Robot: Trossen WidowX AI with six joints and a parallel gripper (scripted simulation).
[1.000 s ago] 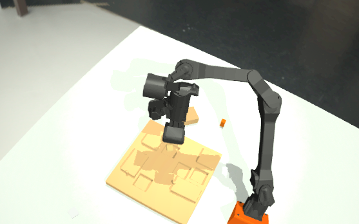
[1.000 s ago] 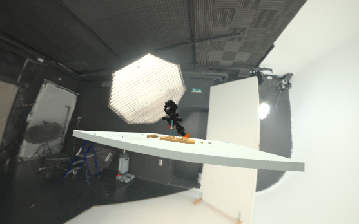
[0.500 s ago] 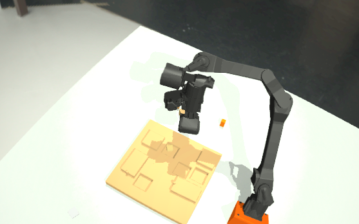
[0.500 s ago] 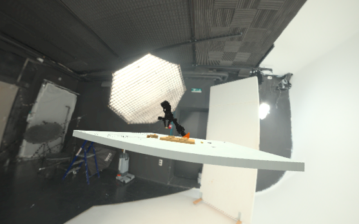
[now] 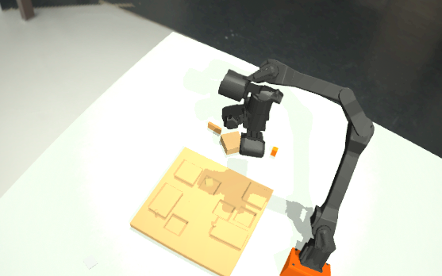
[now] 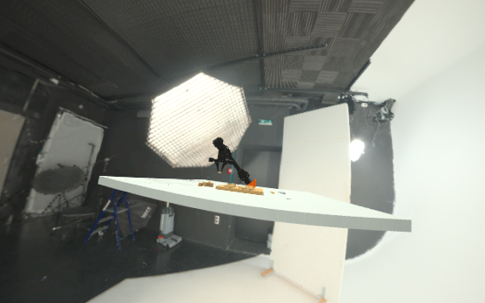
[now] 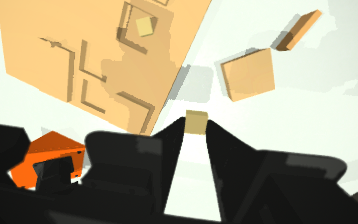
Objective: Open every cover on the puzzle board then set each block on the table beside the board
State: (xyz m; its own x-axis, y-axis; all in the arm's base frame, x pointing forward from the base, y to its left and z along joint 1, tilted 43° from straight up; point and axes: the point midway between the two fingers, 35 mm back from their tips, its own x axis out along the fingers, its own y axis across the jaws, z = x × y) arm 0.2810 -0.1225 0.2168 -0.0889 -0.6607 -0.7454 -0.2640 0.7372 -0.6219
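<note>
My gripper tip is now 40 mm short of the tan puzzle board, 170 mm to the right of it and 90 mm above it. The rest, counted from my gripper tip: orange block 80 mm behind, 90 mm to the right, 100 mm below; then tan bar 130 mm ahead, 90 mm to the right, 100 mm below; then tan box 60 mm ahead, 60 mm to the right, 100 mm below.
</note>
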